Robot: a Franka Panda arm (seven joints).
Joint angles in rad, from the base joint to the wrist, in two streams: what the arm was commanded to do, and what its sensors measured. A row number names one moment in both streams.
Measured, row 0:
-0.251, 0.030, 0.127, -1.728, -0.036, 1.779, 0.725
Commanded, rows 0 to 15:
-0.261, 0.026, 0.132, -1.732, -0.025, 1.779, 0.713
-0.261, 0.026, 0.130, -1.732, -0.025, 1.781, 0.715
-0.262, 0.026, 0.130, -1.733, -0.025, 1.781, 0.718
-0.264, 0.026, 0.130, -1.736, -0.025, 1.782, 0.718
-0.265, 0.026, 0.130, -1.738, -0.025, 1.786, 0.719
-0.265, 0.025, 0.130, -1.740, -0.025, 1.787, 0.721
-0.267, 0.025, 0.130, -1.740, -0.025, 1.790, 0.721
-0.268, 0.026, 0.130, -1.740, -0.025, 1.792, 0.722
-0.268, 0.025, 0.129, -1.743, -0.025, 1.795, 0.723
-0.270, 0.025, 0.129, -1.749, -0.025, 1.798, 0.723
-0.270, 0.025, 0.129, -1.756, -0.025, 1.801, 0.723
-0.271, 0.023, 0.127, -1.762, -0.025, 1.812, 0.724
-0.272, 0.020, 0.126, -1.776, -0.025, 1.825, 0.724
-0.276, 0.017, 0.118, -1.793, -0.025, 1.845, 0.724
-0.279, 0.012, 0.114, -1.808, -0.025, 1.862, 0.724
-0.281, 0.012, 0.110, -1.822, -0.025, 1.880, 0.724
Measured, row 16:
-0.267, 0.034, 0.119, -1.762, -0.036, 1.816, 0.725
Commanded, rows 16 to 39:
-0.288, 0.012, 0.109, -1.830, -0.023, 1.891, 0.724
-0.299, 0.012, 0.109, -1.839, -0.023, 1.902, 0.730
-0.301, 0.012, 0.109, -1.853, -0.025, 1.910, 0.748
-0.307, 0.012, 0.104, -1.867, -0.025, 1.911, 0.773
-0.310, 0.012, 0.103, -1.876, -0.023, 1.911, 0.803
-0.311, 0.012, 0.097, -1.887, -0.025, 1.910, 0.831
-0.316, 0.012, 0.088, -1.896, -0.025, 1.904, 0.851
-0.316, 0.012, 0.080, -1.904, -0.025, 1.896, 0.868
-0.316, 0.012, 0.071, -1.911, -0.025, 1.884, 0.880
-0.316, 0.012, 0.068, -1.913, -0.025, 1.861, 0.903
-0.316, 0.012, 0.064, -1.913, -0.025, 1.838, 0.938
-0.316, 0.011, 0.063, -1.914, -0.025, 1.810, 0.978
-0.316, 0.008, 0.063, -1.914, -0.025, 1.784, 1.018
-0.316, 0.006, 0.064, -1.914, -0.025, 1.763, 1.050
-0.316, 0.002, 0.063, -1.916, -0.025, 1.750, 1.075
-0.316, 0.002, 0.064, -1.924, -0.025, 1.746, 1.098
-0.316, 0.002, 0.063, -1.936, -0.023, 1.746, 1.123
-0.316, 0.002, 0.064, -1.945, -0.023, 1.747, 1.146
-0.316, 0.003, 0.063, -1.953, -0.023, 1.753, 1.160
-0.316, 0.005, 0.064, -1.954, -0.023, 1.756, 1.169
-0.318, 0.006, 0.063, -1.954, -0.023, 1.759, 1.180
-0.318, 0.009, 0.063, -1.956, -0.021, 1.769, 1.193
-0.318, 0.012, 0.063, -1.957, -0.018, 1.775, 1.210
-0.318, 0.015, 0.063, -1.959, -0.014, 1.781, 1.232
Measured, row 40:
-0.312, 0.024, 0.060, -1.940, -0.036, 1.757, 1.176
